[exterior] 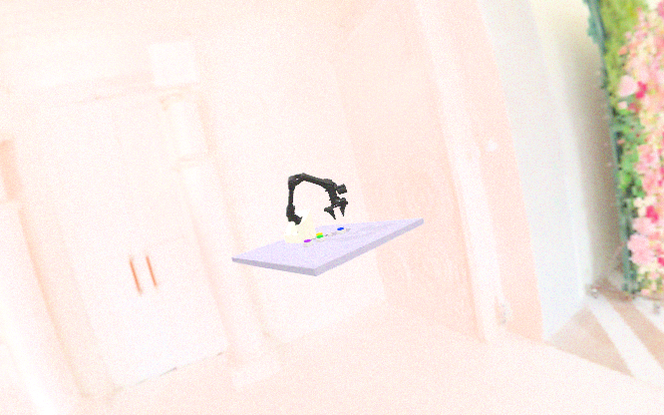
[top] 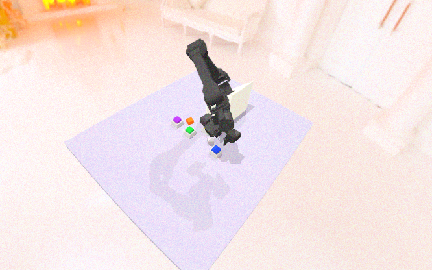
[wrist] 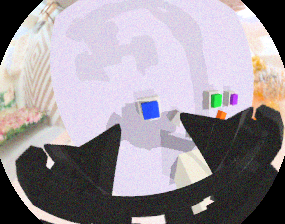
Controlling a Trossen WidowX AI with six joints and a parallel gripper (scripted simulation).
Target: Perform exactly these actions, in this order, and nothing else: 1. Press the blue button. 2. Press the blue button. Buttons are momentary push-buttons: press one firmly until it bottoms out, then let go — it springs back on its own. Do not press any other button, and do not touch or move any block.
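My gripper tip is 10 mm past the blue button and 80 mm above it. Also, from my gripper tip: yellow button: 110 mm behind, 120 mm to the right, 80 mm below; then green button: 40 mm behind, 190 mm to the right, 80 mm below; then orange block: 110 mm behind, 240 mm to the right, 100 mm below.
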